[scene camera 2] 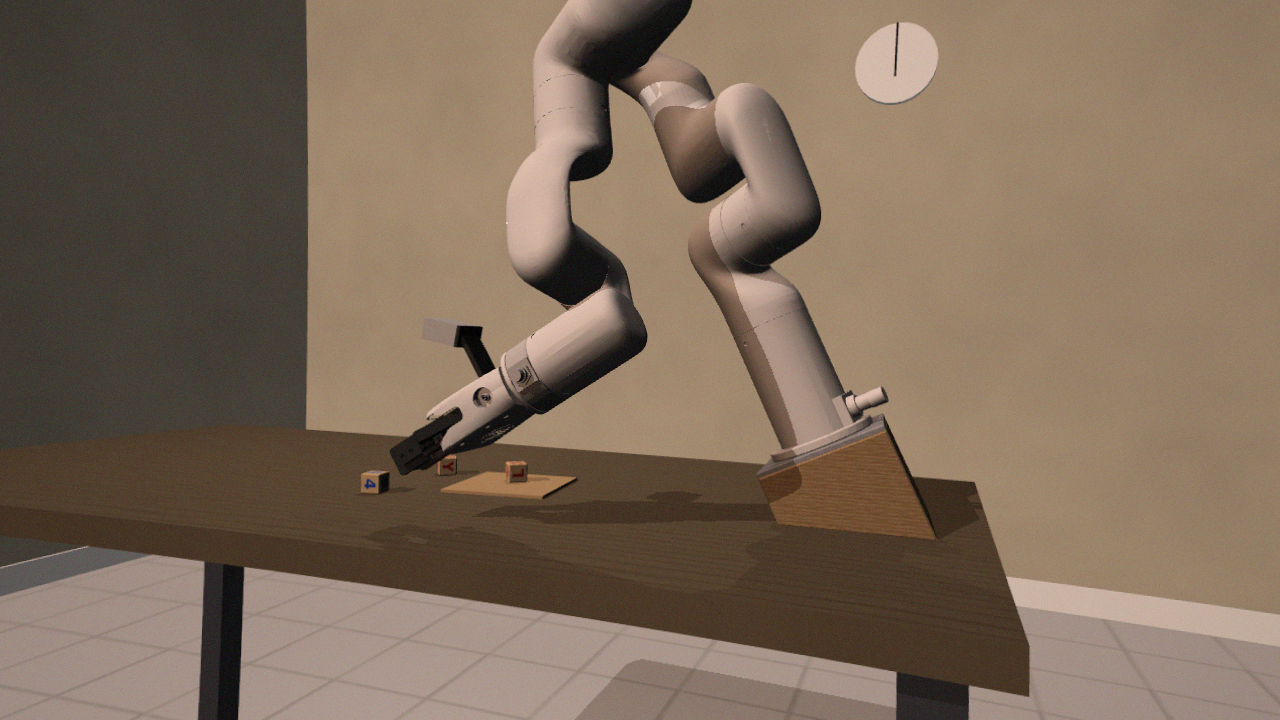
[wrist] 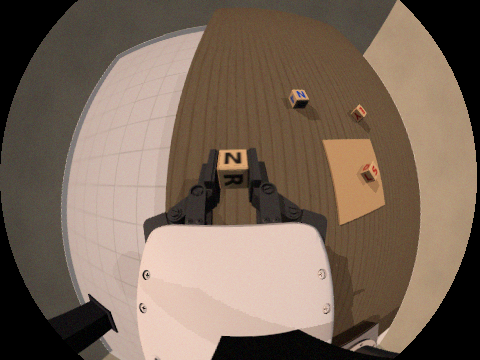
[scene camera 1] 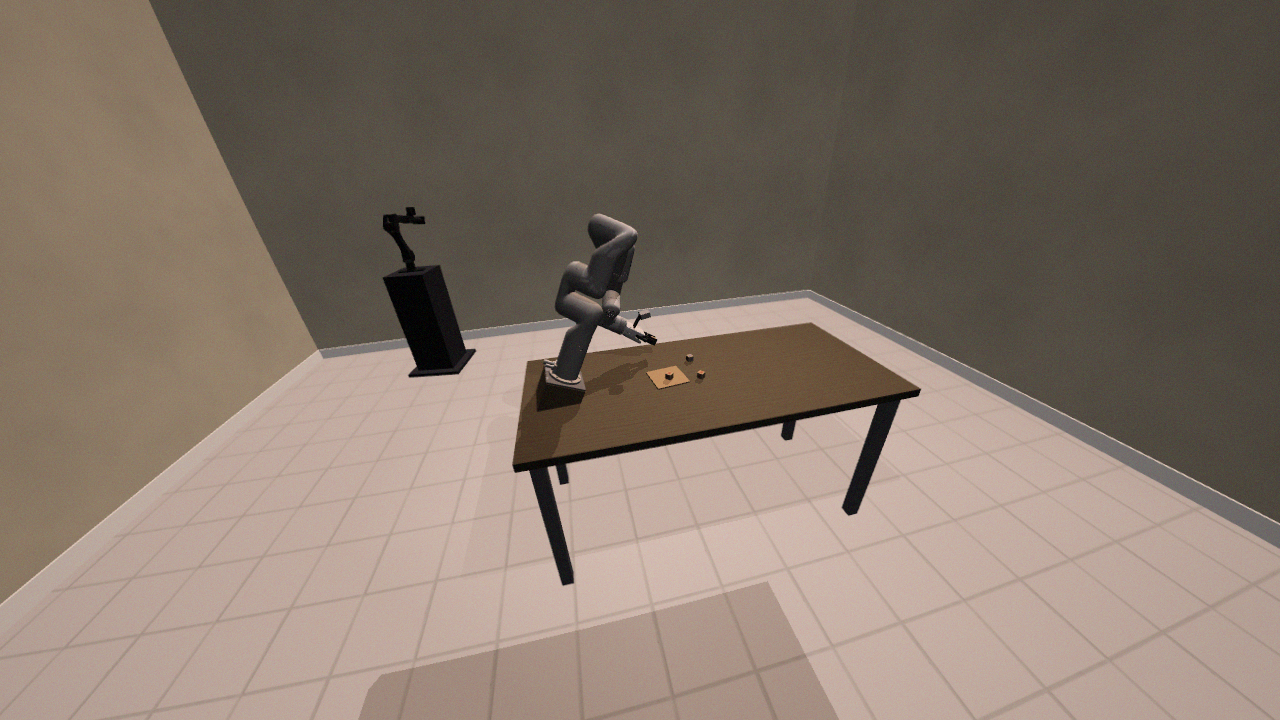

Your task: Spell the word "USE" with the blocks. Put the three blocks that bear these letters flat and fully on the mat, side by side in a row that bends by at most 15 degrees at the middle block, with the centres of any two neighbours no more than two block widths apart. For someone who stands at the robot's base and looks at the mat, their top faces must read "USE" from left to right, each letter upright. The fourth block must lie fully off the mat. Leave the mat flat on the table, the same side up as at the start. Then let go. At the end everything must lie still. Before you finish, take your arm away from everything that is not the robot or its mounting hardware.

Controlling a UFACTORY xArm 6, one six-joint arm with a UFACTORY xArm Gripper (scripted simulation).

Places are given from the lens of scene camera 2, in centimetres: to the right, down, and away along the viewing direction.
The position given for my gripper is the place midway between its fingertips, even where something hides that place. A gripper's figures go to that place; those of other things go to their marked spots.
my gripper (scene camera 2: 406, 460): -26, 11, 84
tan mat (scene camera 2: 489, 483): -20, 17, 104
